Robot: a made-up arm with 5 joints.
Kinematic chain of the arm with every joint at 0, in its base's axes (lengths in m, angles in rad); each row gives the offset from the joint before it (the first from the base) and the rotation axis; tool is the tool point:
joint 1: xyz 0 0 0.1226 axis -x
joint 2: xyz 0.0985 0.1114 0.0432 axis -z
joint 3: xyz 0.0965 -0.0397 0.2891 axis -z
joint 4: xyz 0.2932 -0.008 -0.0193 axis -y
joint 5: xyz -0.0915 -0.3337 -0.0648 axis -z
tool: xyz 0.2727 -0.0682 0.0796
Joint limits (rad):
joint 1: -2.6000..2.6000
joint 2: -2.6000..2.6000
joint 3: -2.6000..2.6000
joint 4: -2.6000..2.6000
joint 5: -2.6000..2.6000
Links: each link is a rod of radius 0.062 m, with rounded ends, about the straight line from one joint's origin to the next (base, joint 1, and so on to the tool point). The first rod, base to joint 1, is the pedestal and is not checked.
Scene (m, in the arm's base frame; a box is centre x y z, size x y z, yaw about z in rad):
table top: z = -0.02
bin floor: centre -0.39 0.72 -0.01 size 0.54 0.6 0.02 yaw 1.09
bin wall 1: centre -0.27 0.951 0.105 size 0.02 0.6 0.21 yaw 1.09
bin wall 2: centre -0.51 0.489 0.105 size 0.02 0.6 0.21 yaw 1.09
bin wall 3: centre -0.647 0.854 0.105 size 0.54 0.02 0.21 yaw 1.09
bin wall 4: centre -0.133 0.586 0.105 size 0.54 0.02 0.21 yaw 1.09
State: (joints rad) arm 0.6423 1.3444 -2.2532 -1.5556 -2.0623
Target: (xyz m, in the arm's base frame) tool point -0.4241 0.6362 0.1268
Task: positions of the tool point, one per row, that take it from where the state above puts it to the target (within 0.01 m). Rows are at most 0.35 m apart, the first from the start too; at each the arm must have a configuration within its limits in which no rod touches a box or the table.
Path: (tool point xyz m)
1: 0.3626 0.3088 0.3899
2: 0.3717 0.1426 0.4037
3: 0.3228 -0.0383 0.4156
4: 0.1960 -0.2017 0.4151
5: -0.0050 -0.3012 0.3931
6: -0.2443 -0.2925 0.3511
7: -0.4611 -0.1558 0.3041
8: -0.5885 0.0888 0.2767
9: -0.5789 0.3808 0.2914
10: -0.4241 0.6362 0.3570
11: -0.4248 0.6471 0.2397
12: -0.4241 0.6362 0.1268

